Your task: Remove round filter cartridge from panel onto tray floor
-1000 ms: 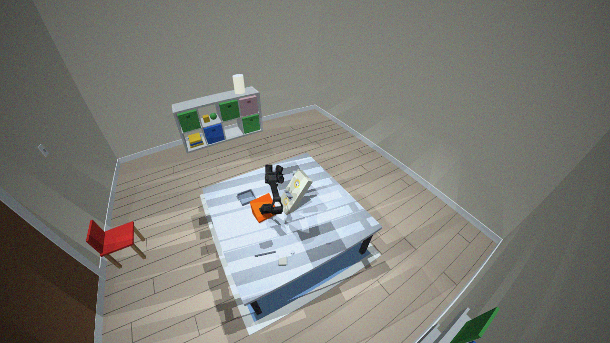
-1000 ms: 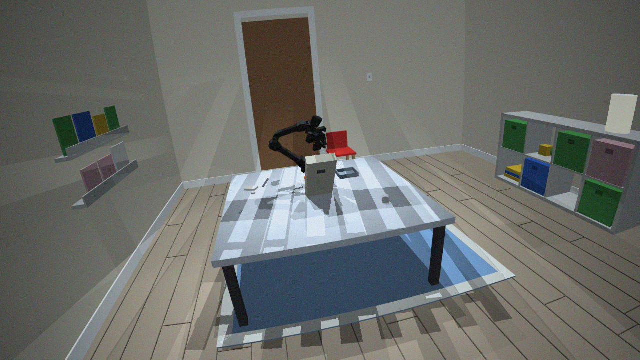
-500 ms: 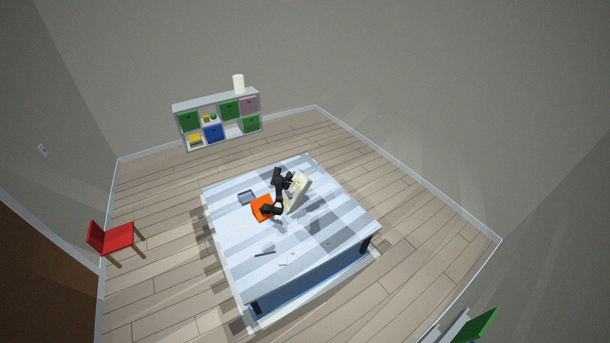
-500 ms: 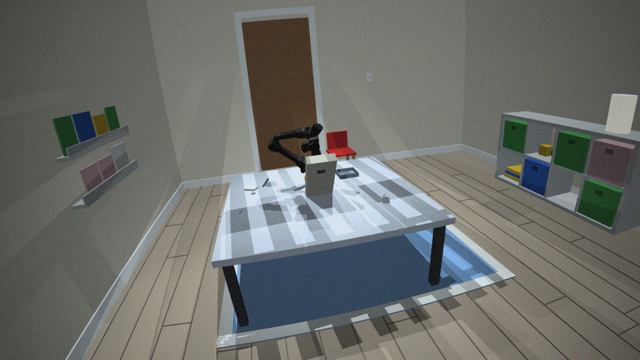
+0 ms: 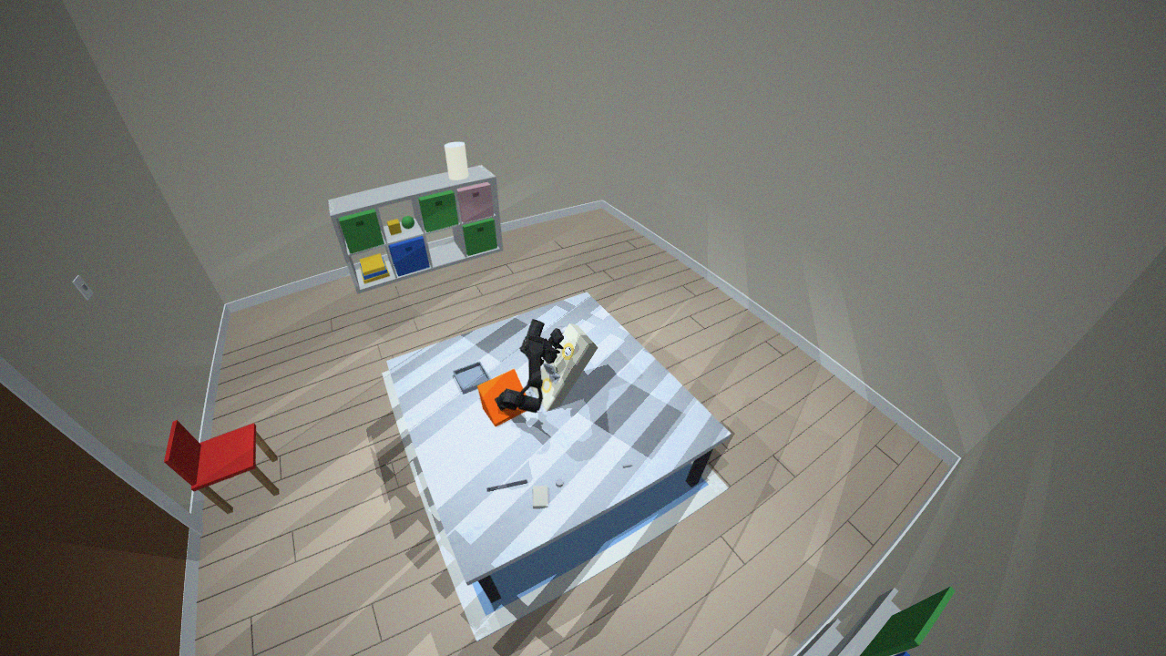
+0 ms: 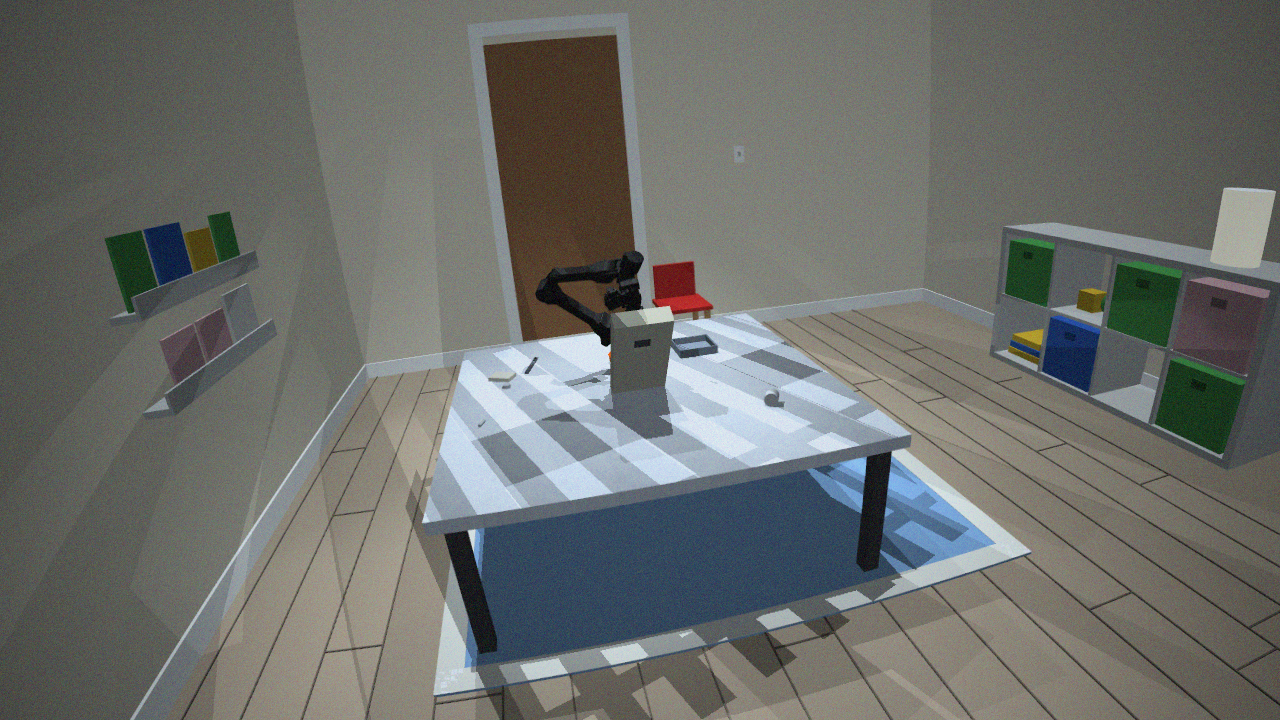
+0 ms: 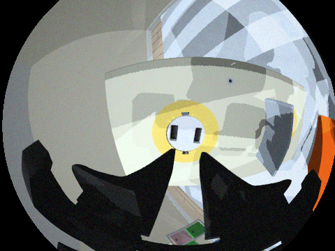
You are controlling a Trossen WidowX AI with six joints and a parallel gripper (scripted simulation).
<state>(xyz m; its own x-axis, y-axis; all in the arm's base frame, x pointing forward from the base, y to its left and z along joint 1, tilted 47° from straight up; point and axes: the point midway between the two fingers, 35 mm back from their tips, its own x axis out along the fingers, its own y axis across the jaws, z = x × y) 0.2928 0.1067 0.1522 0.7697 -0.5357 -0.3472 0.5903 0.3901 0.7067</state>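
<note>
The round filter cartridge is 4 cm ahead of my gripper tip, 3 cm below it and 1 cm to the right of it. The rest, counted from my gripper tip: grey tray: 33 cm to the left, 33 cm behind, 25 cm below; then small pale block: 43 cm behind, 42 cm to the right, 25 cm below; then service panel: 10 cm below.
</note>
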